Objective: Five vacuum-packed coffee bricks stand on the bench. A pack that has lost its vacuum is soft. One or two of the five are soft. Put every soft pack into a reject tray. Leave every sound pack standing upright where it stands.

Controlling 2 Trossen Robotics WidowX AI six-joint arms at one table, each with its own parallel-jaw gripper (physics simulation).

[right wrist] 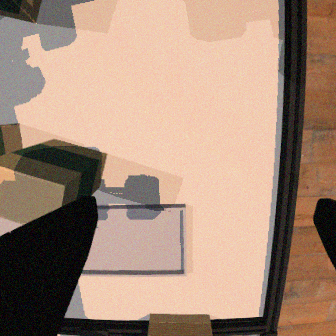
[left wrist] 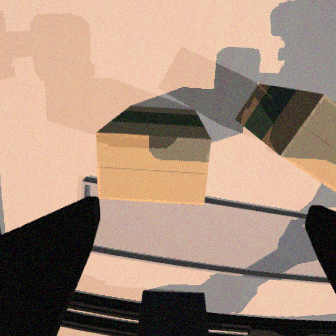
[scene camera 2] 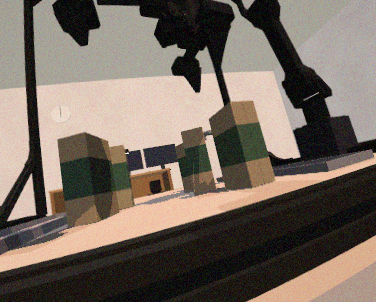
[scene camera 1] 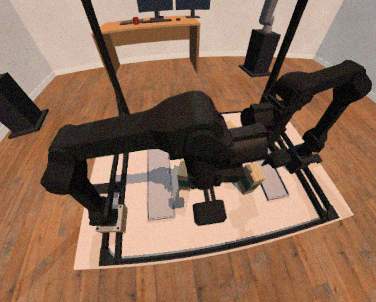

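Pixels of known places: left gripper, fingertip midpoint: (left wrist: 205,211) (scene camera 2: 207,81); right gripper, fingertip midpoint: (right wrist: 207,208) (scene camera 2: 71,18) (scene camera 1: 205,192); left arm's base, link origin: (scene camera 2: 319,123) (scene camera 1: 303,152); right arm's base, link origin: (scene camera 1: 109,217).
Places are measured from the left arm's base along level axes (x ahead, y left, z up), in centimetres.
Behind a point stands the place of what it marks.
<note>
Tan-and-green coffee packs stand upright. In scene camera 2 they are a front-left pack (scene camera 2: 85,180) @[x 57.0, y -2.9, z -3.7 cm], one behind it (scene camera 2: 120,175) @[x 51.3, y -14.2, z -2.9 cm], a middle pack (scene camera 2: 196,162) @[x 35.7, y -7.3, z -3.7 cm] with faint streaks and a front-right pack (scene camera 2: 245,145) @[x 33.5, y 6.5, z -3.6 cm]. Softness cannot be told. My left gripper (left wrist: 205,211) @[x 33.0, y 0.0, z 11.4 cm] is open and empty above a tray (scene camera 1: 276,187) @[x 17.1, y 8.5, z -9.9 cm] (left wrist: 150,225) @[x 17.9, y 3.8, z -9.9 cm]; a pack (left wrist: 152,170) @[x 31.6, y 2.6, z 3.8 cm] (scene camera 1: 251,179) @[x 34.2, y 4.9, z 2.7 cm] stands beside that tray, another pack (left wrist: 300,120) @[x 35.6, y -7.2, z 3.3 cm] to its right. My right gripper (right wrist: 207,208) @[x 55.2, y 8.2, z 14.6 cm] is open and empty, above and right of a pack (right wrist: 40,185) @[x 55.8, y -4.7, z 3.9 cm] (scene camera 1: 183,177) @[x 58.4, y -3.5, z 2.8 cm] by the other tray (right wrist: 140,250) @[x 71.4, y -1.0, z -9.9 cm] (scene camera 1: 159,195) @[x 69.5, y -4.2, z -9.9 cm].
The right arm (scene camera 1: 115,140) @[x 68.6, y 7.7, z 39.8 cm] stretches across the bench in scene camera 1 and hides part of it. A black frame rail (scene camera 1: 220,246) @[x 52.0, y 22.2, z -8.2 cm] (scene camera 2: 200,225) @[x 50.8, y 22.7, z -8.3 cm] (right wrist: 290,165) @[x 61.7, y 21.5, z -8.8 cm] borders the bench. A desk (scene camera 1: 150,31) with monitors stands behind on the wooden floor.
</note>
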